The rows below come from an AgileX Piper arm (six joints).
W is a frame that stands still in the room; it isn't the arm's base.
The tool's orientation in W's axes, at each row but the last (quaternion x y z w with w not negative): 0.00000 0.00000 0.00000 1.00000; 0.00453 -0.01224 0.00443 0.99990; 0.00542 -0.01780 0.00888 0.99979; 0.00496 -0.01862 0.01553 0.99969; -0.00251 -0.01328 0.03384 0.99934; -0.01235 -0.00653 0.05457 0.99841; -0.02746 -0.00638 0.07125 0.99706; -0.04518 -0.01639 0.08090 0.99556
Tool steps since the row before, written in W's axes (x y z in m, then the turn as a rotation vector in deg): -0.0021 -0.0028 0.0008 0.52 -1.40 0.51; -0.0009 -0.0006 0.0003 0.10 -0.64 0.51; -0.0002 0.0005 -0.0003 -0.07 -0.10 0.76; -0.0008 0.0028 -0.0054 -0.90 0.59 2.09; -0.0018 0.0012 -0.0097 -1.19 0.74 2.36; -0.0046 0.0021 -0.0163 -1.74 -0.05 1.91; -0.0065 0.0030 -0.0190 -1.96 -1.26 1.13; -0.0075 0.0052 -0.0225 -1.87 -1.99 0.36
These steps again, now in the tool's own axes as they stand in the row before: -0.0021 -0.0028 0.0008 0.52 -1.40 0.51; -0.0009 -0.0006 0.0003 0.11 -0.64 0.51; -0.0002 0.0005 -0.0003 -0.04 -0.09 0.76; -0.0009 0.0028 -0.0054 -0.80 0.64 2.12; -0.0020 0.0014 -0.0096 -1.07 0.80 2.39; -0.0045 0.0030 -0.0162 -1.71 0.09 1.93; -0.0062 0.0049 -0.0187 -2.11 -1.03 1.09; -0.0071 0.0084 -0.0216 -2.16 -1.69 0.26
